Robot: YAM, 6 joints.
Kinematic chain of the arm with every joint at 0, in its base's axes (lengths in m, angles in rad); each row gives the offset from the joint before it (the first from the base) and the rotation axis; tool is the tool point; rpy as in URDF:
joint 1: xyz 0 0 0.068 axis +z
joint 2: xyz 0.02 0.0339 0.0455 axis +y
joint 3: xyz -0.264 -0.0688 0 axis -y
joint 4: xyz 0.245 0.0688 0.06 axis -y
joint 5: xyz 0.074 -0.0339 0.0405 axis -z
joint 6: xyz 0.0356 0 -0.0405 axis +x
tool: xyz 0 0 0 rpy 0 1.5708 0
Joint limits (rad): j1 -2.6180..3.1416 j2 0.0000..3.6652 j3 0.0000..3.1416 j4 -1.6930..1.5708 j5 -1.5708..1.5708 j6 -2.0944..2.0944
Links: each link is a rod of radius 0.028 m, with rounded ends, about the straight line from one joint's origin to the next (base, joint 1, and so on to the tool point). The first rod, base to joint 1, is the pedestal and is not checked.
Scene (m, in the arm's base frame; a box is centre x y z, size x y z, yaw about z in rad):
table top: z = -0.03
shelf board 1: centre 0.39 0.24 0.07 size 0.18 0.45 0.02 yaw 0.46
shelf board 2: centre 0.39 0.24 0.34 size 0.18 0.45 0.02 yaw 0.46
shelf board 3: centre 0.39 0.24 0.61 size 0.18 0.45 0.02 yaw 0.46
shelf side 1: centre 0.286 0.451 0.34 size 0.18 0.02 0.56 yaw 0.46
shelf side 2: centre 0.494 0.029 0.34 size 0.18 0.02 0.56 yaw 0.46
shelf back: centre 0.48 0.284 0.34 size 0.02 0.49 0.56 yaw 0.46
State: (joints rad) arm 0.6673 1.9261 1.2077 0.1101 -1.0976 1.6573
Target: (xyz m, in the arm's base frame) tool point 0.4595 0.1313 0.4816
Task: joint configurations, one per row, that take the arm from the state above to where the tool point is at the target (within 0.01 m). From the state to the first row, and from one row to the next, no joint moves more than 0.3 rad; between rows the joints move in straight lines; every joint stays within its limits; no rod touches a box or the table.
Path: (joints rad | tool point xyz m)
1: 0.7247 1.6778 0.9554 0.0069 -1.1508 1.6573 | 0.2319 0.2487 0.2009
2: 0.7821 1.4295 0.7031 -0.0964 -1.2039 1.6573 | 0.1645 0.2102 0.1934
3: 0.5219 1.3583 0.9372 -0.0735 -1.1069 1.6573 | 0.2369 0.1730 0.2835
4: 0.2616 1.2871 1.1714 -0.0506 -1.0098 1.6573 | 0.2705 0.1036 0.3829
5: 0.0014 1.2160 1.4056 -0.0276 -0.9128 1.6573 | 0.2521 0.0285 0.4816
6: 0.0763 1.5141 1.6905 0.0907 -0.8670 1.6573 | 0.3263 0.0522 0.5048
7: 0.1512 1.8123 1.9755 0.2091 -0.8212 1.6573 | 0.3981 0.0870 0.5046
8: 0.2262 2.1104 2.2604 0.3275 -0.7754 1.6573 | 0.4595 0.1313 0.4816

